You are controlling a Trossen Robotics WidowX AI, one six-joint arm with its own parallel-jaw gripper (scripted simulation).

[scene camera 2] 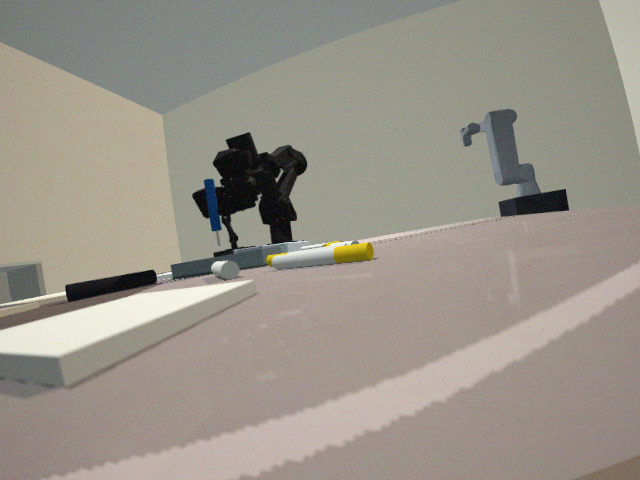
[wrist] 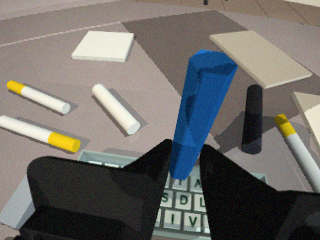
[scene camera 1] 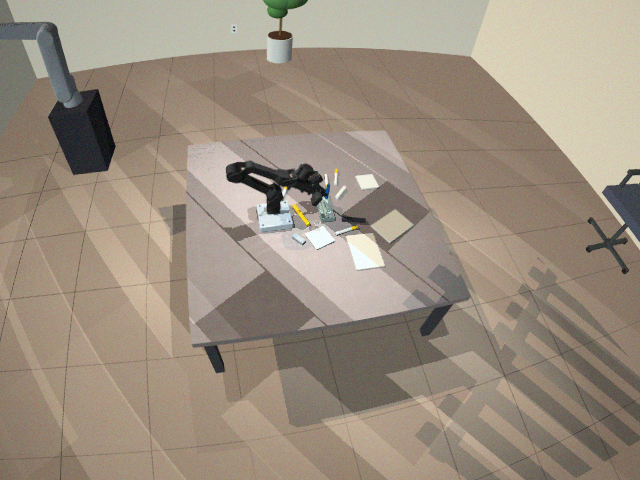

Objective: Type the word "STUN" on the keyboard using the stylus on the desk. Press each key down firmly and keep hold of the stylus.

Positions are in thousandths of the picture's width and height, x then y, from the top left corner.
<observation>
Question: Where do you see a white cylinder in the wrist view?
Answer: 380, 481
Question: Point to a black cylinder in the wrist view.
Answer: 792, 502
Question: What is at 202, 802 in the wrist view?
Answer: My gripper.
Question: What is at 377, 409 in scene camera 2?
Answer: My gripper.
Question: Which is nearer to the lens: the black cylinder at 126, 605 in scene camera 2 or the marker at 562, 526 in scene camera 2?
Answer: The marker.
</observation>
